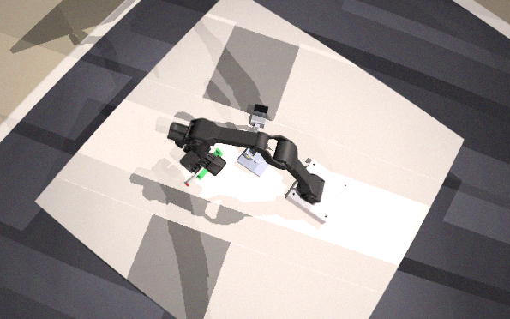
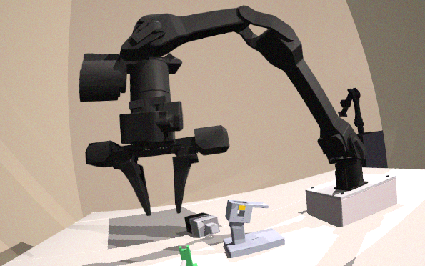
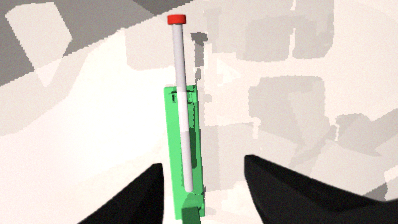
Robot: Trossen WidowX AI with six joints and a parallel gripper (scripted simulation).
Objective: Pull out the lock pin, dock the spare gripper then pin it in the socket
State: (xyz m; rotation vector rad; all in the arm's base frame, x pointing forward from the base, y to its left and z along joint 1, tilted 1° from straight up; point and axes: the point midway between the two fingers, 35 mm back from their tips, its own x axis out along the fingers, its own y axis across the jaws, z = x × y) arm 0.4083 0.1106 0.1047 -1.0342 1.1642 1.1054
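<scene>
Now: gripper tip 11 cm above the green stand, 4 cm to the left of it and 1 cm past it. Also, from my gripper tip: spare gripper (30 cm to the right, 11 cm below, 9 cm behind); grey mount (15 cm behind, 14 cm to the right, 8 cm below).
</scene>
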